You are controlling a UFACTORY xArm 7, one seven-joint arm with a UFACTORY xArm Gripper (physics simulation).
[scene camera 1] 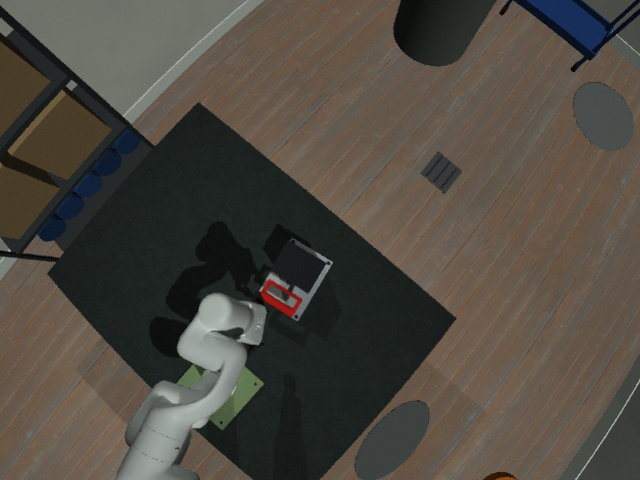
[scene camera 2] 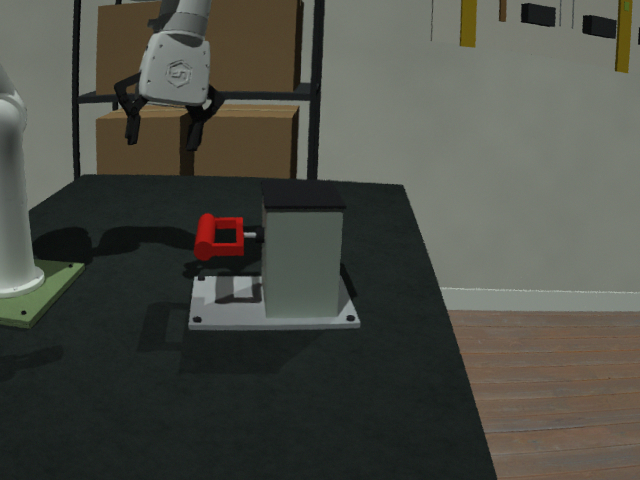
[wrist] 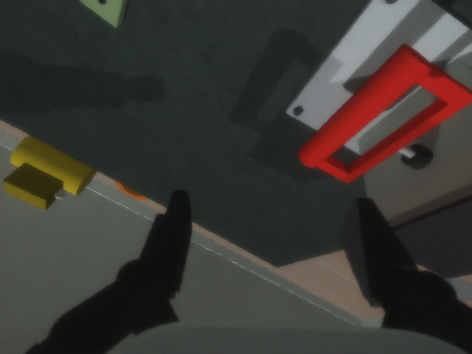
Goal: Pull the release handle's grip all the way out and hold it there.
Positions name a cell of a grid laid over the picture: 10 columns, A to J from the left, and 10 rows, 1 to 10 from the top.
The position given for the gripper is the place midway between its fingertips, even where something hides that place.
gripper: scene camera 1 E7; scene camera 2 C4; wrist F7
